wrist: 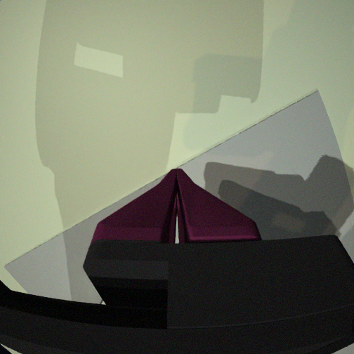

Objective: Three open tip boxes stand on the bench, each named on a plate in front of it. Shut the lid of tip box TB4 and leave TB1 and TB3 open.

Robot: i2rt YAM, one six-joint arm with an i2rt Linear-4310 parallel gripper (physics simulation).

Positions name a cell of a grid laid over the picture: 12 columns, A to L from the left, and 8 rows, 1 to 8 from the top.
In view: the gripper (F5) and a grey mat (J4).
